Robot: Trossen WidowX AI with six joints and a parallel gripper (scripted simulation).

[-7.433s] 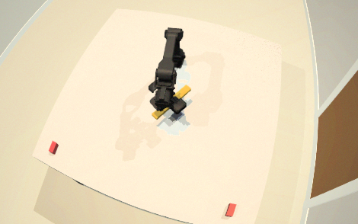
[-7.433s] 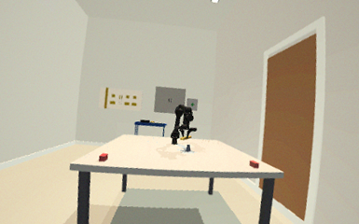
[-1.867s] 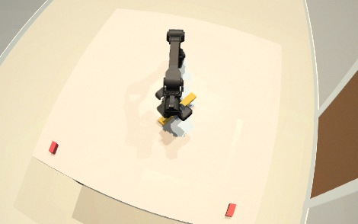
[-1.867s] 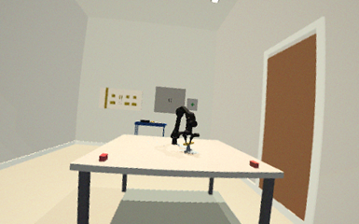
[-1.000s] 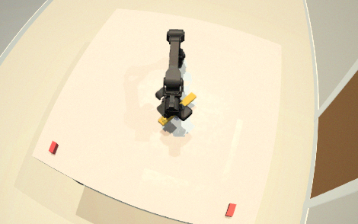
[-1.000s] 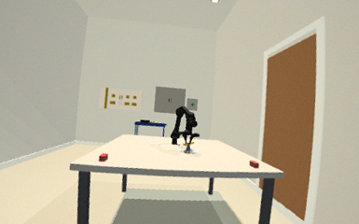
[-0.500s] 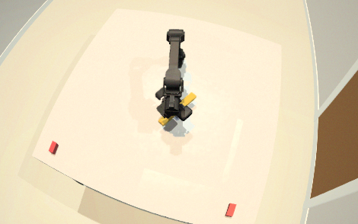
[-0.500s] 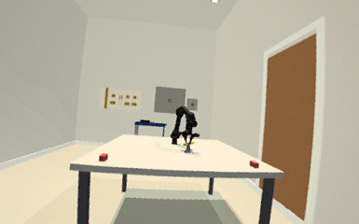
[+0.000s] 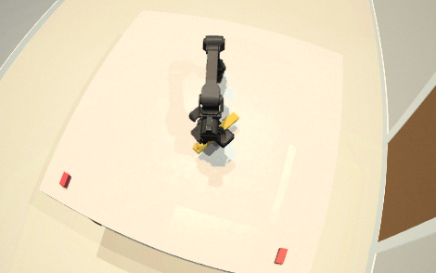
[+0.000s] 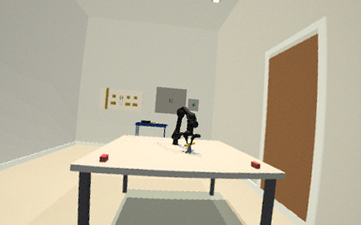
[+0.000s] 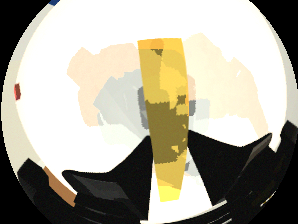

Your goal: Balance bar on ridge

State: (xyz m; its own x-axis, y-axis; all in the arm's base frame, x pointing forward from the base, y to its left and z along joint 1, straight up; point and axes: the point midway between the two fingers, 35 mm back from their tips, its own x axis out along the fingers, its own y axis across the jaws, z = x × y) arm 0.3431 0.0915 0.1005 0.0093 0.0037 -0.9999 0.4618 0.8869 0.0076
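Right now my gripper tip is 3 cm past the bar and 1 cm to the right of it.
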